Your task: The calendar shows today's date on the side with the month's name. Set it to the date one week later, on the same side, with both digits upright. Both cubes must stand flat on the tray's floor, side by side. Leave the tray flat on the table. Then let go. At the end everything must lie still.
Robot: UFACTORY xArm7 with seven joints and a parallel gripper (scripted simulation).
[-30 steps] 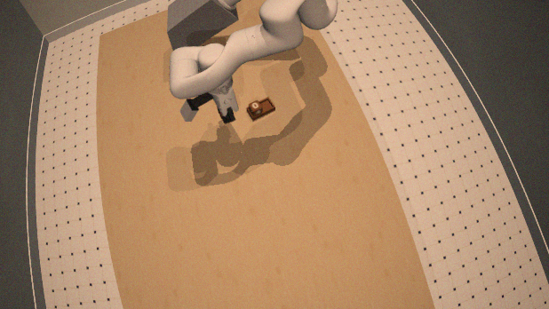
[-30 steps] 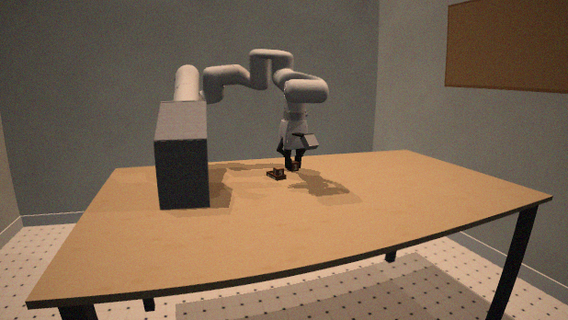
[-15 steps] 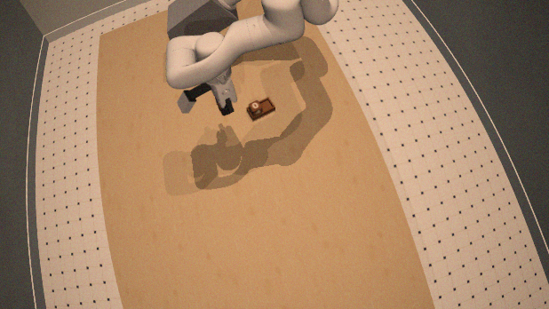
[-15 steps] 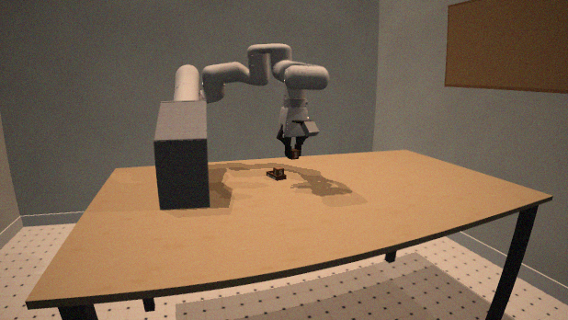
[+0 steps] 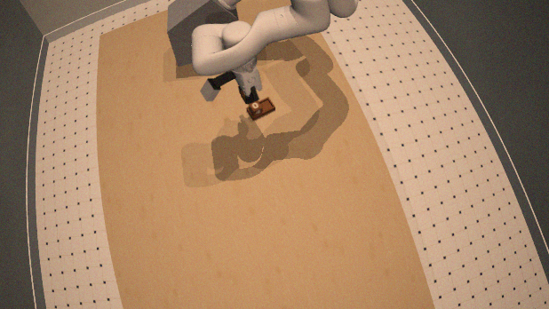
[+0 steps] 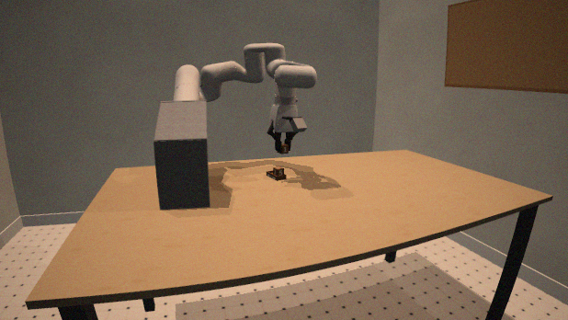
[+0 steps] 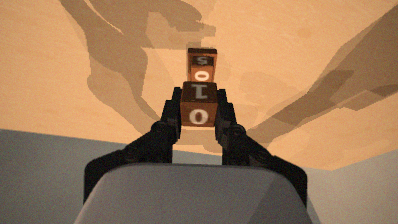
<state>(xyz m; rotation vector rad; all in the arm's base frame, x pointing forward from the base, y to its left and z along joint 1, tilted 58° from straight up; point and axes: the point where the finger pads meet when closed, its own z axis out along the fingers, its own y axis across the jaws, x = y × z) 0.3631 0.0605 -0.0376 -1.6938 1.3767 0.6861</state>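
Right now my hand is 10 mm past the brown tray, 40 mm to the right of it and 120 mm above it.
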